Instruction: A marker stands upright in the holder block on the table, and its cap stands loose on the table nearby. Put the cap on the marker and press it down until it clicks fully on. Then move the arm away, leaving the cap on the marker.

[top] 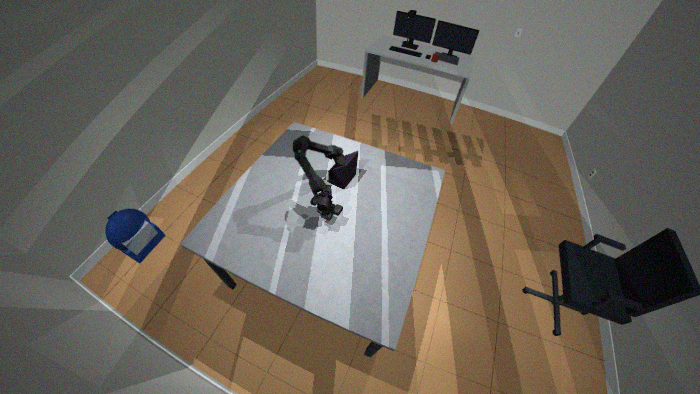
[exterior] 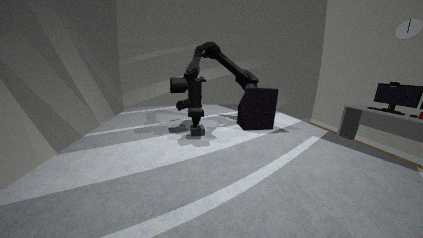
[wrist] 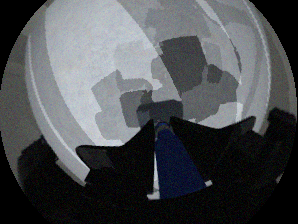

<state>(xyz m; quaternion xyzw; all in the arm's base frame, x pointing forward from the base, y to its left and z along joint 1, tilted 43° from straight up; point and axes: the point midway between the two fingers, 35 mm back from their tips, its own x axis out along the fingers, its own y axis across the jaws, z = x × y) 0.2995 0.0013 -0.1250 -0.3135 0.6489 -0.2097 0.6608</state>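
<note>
The blue cap lies 5 cm above my gripper tip and 1 cm behind it. The rest, counted from my gripper tip: dark holder block 2 cm below, 1 cm behind.
</note>
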